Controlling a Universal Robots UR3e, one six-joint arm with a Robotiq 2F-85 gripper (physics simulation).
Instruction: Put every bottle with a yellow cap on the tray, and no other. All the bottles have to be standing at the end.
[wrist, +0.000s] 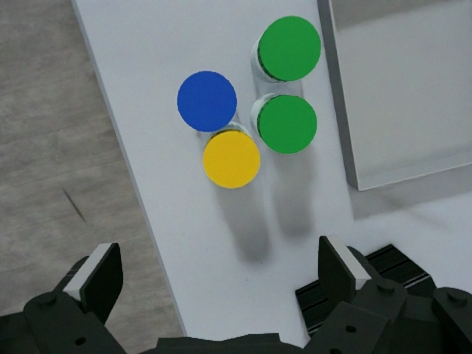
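Observation:
A bottle with a yellow cap (231, 159) stands upright near the middle of the wrist view. A bottle with a blue cap (207, 101) stands close beside it, up and to the left. Two bottles with green caps, one (287, 124) nearer and one (289, 48) farther up, stand to the right. The grey tray (342, 100) lies at the right, with its near left corner in view. My gripper (220, 258) is wide open with nothing between its fingers. It is above the table, and the yellow-capped bottle shows beyond the fingertips. The bottle bodies are mostly hidden under the caps.
The white table's (165, 220) left edge runs down the left side, with the wooden floor (55, 150) beyond it. A black ridged block (400, 262) lies at the lower right, partly behind the right finger. The two green-capped bottles stand between the yellow-capped bottle and the tray.

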